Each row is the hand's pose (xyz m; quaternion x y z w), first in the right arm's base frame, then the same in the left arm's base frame.
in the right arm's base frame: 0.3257 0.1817 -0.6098 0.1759 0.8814 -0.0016 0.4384
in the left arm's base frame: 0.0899 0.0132 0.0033 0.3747 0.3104 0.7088 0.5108
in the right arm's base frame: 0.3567 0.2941 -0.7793 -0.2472 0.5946 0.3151 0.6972
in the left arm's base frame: 0.1105 0.1362 0.1670 0.1890 -0.2013 0.5096 0.8149
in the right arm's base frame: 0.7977 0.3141 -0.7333 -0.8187 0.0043 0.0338 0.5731
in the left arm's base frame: 0.3465 -0.1544 0.4054 -0.0744 -0.3025 -0.3172 0.8958
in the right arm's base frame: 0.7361 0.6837 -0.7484 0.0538 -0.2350 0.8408 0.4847
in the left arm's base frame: 0.0734 -0.0998 0.6565 0.0083 -0.9314 0.3494 0.1015
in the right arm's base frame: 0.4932 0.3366 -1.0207 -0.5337 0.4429 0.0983 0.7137
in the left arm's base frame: 0.2733 0.2561 0.3615 0.1401 -0.1525 0.1562 0.9658
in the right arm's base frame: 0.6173 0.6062 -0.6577 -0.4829 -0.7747 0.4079 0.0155
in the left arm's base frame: 0.0113 -0.1073 0.5002 0.4121 0.7451 0.5243 0.0085
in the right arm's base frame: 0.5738 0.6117 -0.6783 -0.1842 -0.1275 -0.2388 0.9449
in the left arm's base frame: -0.0097 -0.0653 0.4882 0.6670 -0.3264 -0.2705 0.6127
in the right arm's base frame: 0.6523 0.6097 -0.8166 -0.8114 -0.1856 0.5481 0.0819
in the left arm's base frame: 0.1010 0.0027 0.5799 -0.6332 -0.5530 -0.1752 0.5125
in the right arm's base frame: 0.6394 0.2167 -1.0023 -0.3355 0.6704 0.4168 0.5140
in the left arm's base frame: 0.4330 0.1548 0.3438 -0.0363 -0.1525 0.5744 0.8034
